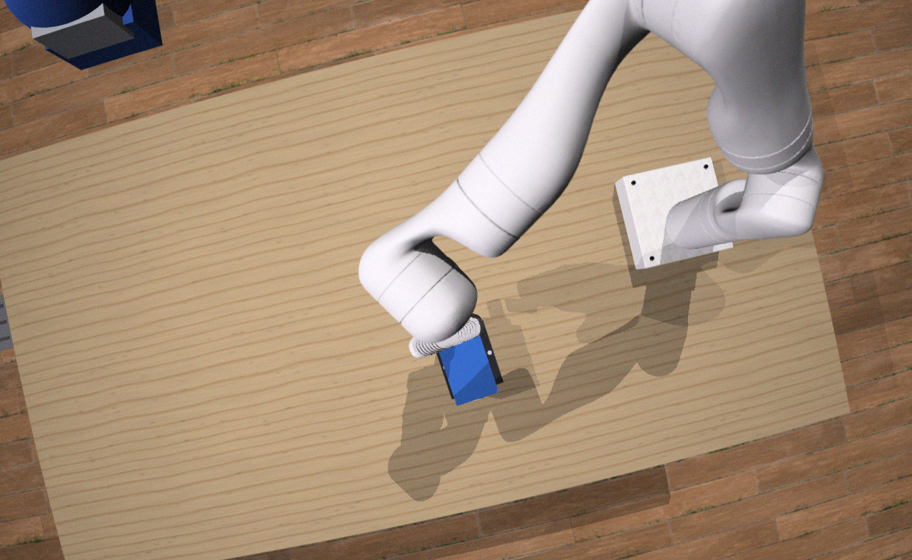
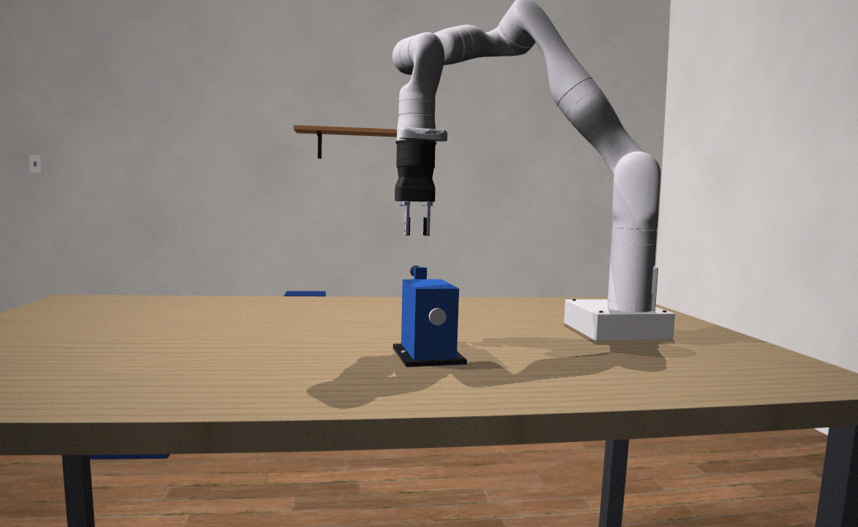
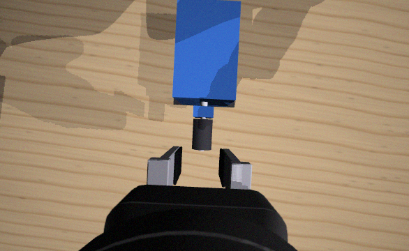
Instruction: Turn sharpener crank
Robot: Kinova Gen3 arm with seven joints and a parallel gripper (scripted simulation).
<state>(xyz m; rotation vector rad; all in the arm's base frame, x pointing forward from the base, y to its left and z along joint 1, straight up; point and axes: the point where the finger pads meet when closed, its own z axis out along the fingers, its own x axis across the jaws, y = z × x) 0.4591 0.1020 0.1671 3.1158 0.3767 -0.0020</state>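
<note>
Right now my hand is 90 mm above the black handle and 20 mm to the right of it. The rest, counted from my hand: crank (90 mm below, 20 mm to the left, 10 mm behind).
</note>
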